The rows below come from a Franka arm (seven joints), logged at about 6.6 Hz.
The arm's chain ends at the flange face. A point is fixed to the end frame.
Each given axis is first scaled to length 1.
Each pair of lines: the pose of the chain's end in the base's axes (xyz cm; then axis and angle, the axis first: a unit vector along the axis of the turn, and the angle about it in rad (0 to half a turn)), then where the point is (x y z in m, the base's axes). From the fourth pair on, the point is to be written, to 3 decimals.
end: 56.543 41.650 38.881 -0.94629 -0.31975 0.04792 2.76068
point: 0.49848 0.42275 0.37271
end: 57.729 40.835 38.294 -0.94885 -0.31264 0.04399 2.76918
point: 0.51057 0.41553 0.36629
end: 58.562 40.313 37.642 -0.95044 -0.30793 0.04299 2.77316
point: 0.51900 0.41089 0.35964
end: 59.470 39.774 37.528 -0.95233 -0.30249 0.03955 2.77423
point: 0.528 0.406 0.358
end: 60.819 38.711 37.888 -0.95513 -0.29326 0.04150 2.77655
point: 0.542 0.397 0.362
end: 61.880 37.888 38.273 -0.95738 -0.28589 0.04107 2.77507
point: 0.553 0.390 0.366
